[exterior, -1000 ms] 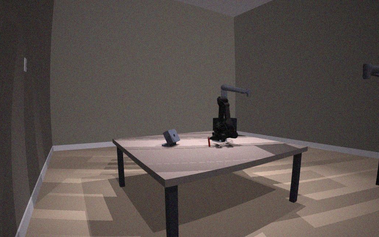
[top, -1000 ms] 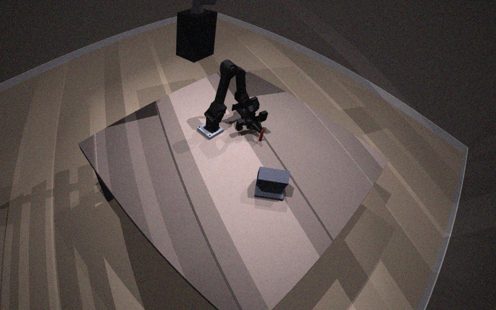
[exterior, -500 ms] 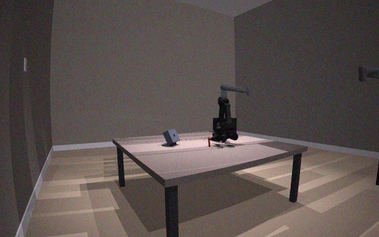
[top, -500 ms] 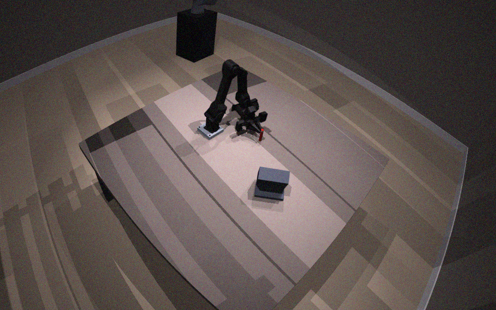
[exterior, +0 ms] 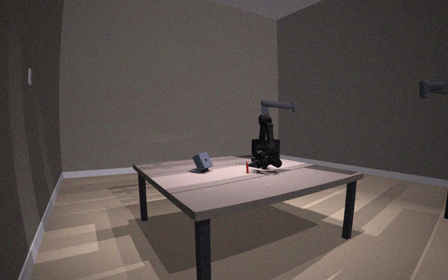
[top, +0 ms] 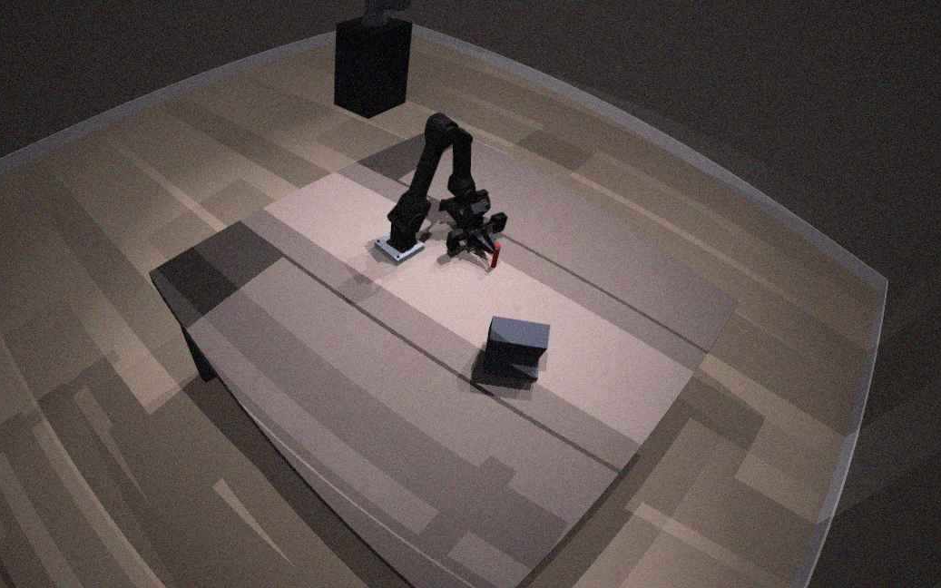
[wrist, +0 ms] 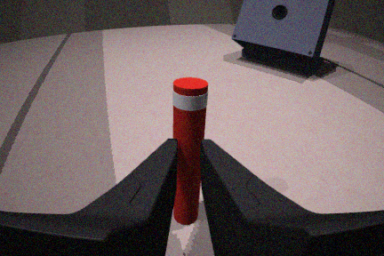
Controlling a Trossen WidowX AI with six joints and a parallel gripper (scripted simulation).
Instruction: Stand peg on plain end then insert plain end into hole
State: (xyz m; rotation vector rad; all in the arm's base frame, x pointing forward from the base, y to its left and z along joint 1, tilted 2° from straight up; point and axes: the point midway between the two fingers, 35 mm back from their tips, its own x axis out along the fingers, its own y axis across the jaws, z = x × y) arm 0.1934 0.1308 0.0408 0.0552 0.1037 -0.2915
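Now: gripper tip 1 cm short of the red peg. From my gripper tip the other things lie so: sloped panel (23 cm to the right, 22 cm ahead, 2 cm above).
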